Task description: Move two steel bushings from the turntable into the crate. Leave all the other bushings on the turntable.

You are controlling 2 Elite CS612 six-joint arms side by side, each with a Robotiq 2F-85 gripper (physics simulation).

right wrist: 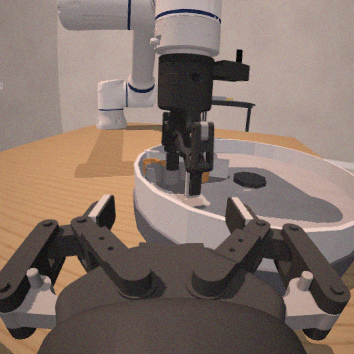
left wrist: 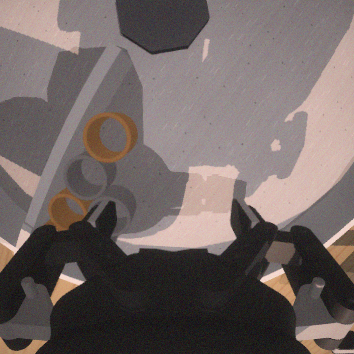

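Observation:
The turntable (left wrist: 225, 100) (right wrist: 210, 225) is a round, walled grey dish. A grey steel bushing (left wrist: 75, 179) stands between two orange bushings, the larger-looking one (left wrist: 93, 140) and the one (left wrist: 57, 210) near the rim. A second steel bushing (left wrist: 131, 202) is partly hidden behind the left finger of my left gripper (left wrist: 172, 215) (right wrist: 183, 175), which is open and empty, low inside the turntable with the bushings to its left. In the right wrist view, an orange bushing (right wrist: 151, 161) and grey bushings show near the far wall. My right gripper (right wrist: 170, 207) is open and empty, outside the near rim. The crate does not show.
A straight divider (left wrist: 75, 117) runs beside the bushings. A dark octagonal hub (left wrist: 162, 25) (right wrist: 249, 179) is in the turntable's middle. The left arm (right wrist: 187, 30) rises over the turntable in the right wrist view. The wooden table (right wrist: 50, 165) extends left of the dish.

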